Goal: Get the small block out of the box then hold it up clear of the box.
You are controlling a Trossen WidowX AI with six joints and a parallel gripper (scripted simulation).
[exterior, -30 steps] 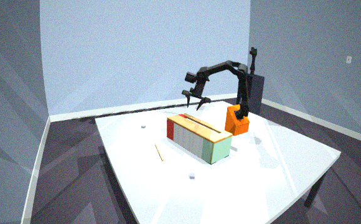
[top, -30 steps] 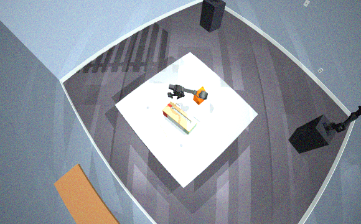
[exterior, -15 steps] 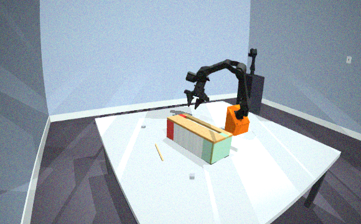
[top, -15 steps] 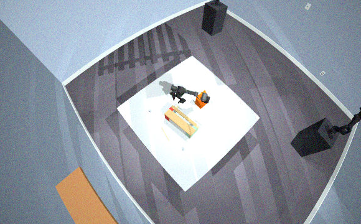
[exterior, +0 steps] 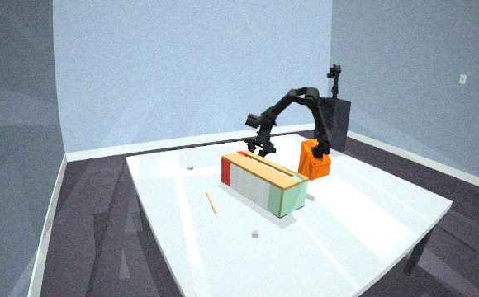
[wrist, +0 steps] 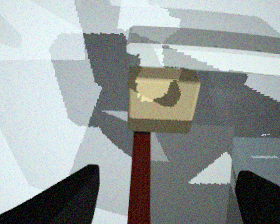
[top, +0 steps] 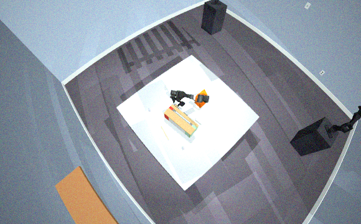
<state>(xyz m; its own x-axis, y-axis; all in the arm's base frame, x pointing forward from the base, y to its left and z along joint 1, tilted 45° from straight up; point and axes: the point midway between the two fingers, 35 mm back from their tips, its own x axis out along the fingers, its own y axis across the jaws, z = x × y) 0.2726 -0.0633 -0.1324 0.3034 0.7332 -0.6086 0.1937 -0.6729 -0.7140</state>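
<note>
Now: the tan block 50 mm below my gripper tip and 10 mm behind it. Also, from my gripper tip: thin wooden stick: 290 mm ahead, 180 mm to the left, 60 mm below; box: 180 mm to the left, 40 mm ahead.
</note>
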